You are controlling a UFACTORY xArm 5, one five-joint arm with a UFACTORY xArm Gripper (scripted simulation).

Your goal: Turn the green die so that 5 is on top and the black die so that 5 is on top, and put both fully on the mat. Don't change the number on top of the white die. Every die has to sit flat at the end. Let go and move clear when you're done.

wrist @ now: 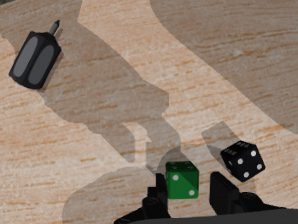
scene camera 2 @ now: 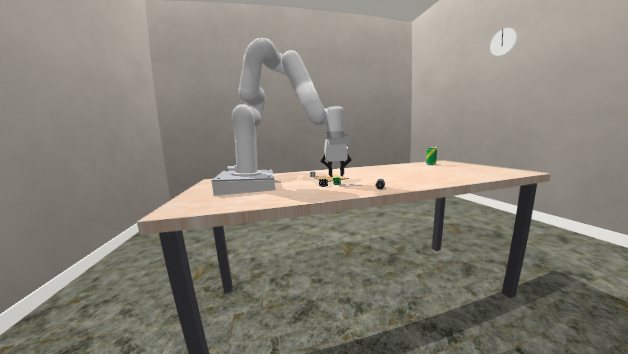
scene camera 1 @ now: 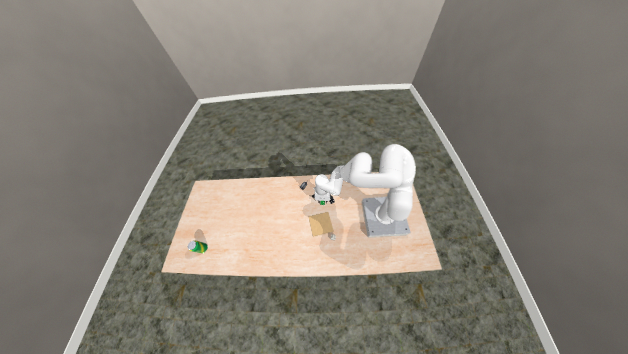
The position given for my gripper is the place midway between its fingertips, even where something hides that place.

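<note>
There's a black die [wrist: 242, 159] that I can see, and a green die [wrist: 182, 178] too, as well as my own gripper [wrist: 186, 188].
</note>
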